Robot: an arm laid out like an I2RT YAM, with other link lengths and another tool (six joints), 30 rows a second.
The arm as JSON. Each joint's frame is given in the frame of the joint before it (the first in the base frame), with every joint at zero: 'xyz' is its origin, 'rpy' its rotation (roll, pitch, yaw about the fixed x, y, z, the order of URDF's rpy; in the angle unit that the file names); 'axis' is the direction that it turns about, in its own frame. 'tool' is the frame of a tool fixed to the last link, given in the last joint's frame.
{
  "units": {
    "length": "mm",
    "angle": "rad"
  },
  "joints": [
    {
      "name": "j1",
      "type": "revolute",
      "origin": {
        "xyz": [
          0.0,
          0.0,
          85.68
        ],
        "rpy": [
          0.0,
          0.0,
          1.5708
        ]
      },
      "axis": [
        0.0,
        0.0,
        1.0
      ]
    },
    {
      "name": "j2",
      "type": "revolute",
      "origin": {
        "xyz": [
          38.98,
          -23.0,
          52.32
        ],
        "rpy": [
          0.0,
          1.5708,
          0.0
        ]
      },
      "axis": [
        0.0,
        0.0,
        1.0
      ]
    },
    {
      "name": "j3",
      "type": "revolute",
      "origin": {
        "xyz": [
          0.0,
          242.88,
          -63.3
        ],
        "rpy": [
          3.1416,
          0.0,
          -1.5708
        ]
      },
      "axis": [
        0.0,
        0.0,
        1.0
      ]
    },
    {
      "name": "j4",
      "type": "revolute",
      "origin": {
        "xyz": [
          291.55,
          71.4,
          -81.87
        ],
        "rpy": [
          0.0,
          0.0,
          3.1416
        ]
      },
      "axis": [
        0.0,
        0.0,
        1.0
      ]
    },
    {
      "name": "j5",
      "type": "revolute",
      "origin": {
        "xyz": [
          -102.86,
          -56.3,
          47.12
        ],
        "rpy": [
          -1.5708,
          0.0,
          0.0
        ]
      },
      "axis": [
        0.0,
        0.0,
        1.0
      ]
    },
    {
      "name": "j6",
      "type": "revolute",
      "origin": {
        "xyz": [
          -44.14,
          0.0,
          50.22
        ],
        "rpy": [
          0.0,
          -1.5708,
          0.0
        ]
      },
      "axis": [
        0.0,
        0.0,
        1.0
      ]
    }
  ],
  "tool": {
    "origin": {
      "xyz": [
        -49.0,
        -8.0,
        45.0
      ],
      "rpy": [
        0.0,
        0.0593,
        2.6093
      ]
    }
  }
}
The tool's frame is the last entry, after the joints.
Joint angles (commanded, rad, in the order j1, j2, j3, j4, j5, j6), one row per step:
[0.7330 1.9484 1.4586 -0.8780 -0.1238 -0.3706]
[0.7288 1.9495 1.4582 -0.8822 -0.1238 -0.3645]
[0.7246 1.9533 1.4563 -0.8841 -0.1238 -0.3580]
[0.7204 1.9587 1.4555 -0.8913 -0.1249 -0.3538]
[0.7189 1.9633 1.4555 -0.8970 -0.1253 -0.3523]
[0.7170 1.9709 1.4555 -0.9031 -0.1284 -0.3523]
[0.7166 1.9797 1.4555 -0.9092 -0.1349 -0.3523]
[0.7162 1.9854 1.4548 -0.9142 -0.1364 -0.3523]
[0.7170 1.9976 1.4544 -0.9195 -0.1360 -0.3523]
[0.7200 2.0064 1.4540 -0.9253 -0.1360 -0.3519]
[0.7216 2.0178 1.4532 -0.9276 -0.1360 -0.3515]
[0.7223 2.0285 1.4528 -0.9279 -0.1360 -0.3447]
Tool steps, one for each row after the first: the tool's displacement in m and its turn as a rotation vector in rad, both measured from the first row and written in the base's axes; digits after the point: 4 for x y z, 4 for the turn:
[0.0011 -0.0022 -0.0011 -0.0034 0.0056 -0.0101]
[0.0021 -0.0045 -0.0038 -0.0081 0.0127 -0.0207]
[0.0025 -0.0071 -0.0073 -0.0160 0.0243 -0.0288]
[0.0022 -0.0084 -0.0099 -0.0225 0.0326 -0.0317]
[0.0016 -0.0097 -0.0139 -0.0294 0.0448 -0.0331]
[0.0003 -0.0104 -0.0184 -0.0346 0.0602 -0.0324]
[-0.0007 -0.0113 -0.0216 -0.0411 0.0696 -0.0326]
[-0.0022 -0.0122 -0.0278 -0.0534 0.0827 -0.0320]
[-0.0044 -0.0122 -0.0325 -0.0635 0.0938 -0.0295]
[-0.0060 -0.0126 -0.0382 -0.0733 0.1046 -0.0284]
[-0.0066 -0.0131 -0.0433 -0.0809 0.1143 -0.0345]

